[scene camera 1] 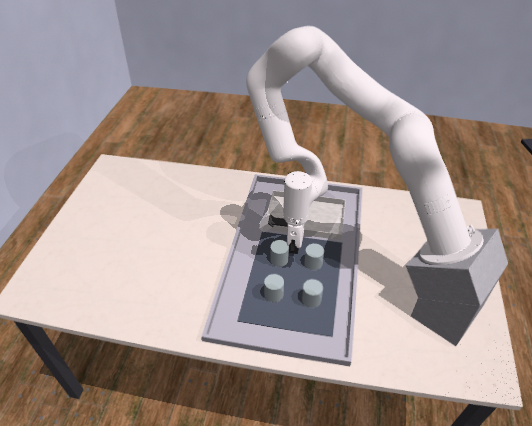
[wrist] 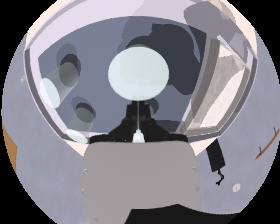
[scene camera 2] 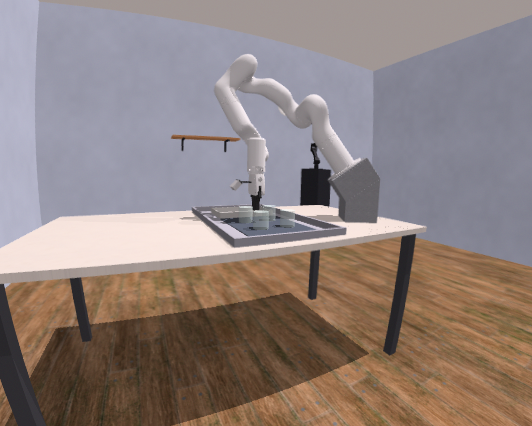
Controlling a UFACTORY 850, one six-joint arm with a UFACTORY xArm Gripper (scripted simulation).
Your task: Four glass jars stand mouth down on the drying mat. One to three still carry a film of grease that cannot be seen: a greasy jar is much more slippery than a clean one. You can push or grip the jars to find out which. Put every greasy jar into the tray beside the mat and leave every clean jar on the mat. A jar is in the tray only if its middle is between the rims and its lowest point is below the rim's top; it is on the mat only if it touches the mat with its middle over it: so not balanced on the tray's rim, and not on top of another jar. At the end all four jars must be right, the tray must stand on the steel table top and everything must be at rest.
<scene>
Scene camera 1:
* tray: 326, 215
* grey rimmed steel top: 224, 324
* dark drying mat: 290, 313
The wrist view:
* my gripper: 138, 103
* jar: 138, 73
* tray: 230, 75
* jar: 54, 87
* dark drying mat: 91, 48
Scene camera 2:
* dark drying mat: 274, 226
</scene>
